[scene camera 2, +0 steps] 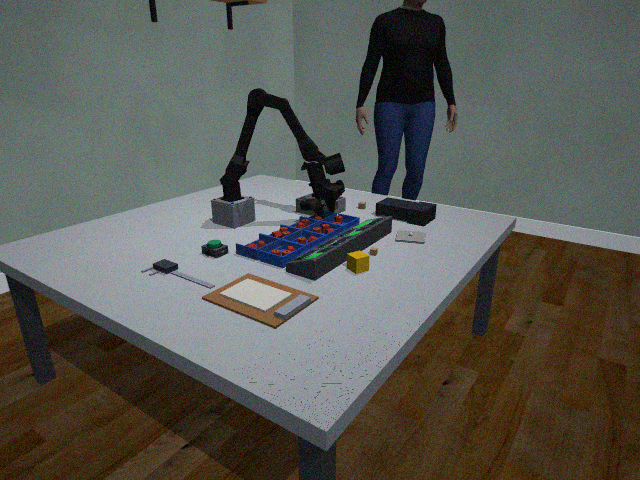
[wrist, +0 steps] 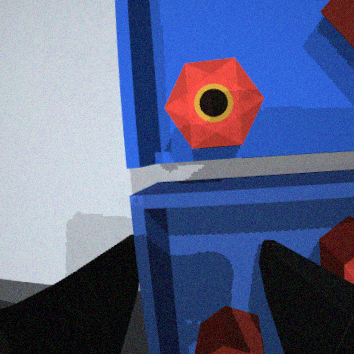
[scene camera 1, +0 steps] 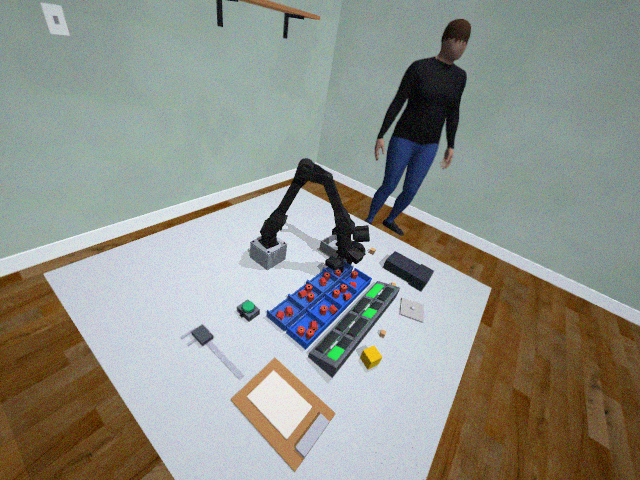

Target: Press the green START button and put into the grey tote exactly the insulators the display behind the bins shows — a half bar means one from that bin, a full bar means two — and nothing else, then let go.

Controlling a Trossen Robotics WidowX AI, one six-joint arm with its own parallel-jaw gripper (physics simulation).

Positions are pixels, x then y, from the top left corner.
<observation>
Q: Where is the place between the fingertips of the gripper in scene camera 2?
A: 328, 218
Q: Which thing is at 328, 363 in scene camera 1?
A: A dark display.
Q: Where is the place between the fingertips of the gripper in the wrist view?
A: At 201, 248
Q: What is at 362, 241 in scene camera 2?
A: A dark display.
</observation>
